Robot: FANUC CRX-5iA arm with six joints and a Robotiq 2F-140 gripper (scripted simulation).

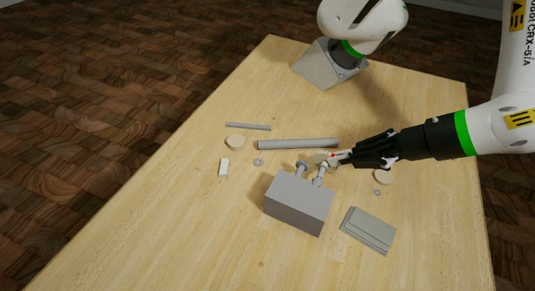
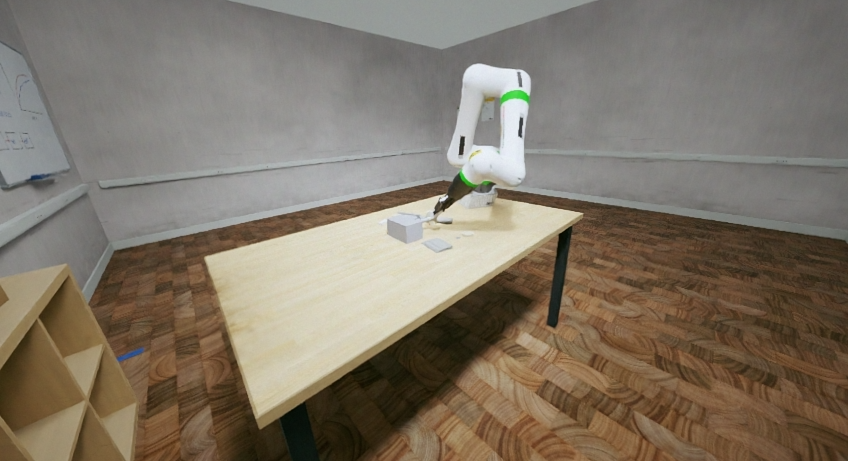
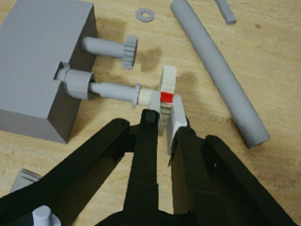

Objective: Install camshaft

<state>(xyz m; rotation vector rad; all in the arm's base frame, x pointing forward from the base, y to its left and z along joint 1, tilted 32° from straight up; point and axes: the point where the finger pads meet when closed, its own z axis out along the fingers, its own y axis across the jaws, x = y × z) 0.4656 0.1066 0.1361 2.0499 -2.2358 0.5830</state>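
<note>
Right now the small crank gear is 80 mm to the right of my hand, 50 mm ahead of it and 30 mm below it. Round my hand: grey plate: 130 mm to the left, 100 mm ahead, 90 mm below; then long grey rod: 140 mm to the right, 80 mm below, 60 mm behind; then tan disc: 130 mm to the left, 90 mm below, 80 mm behind.
</note>
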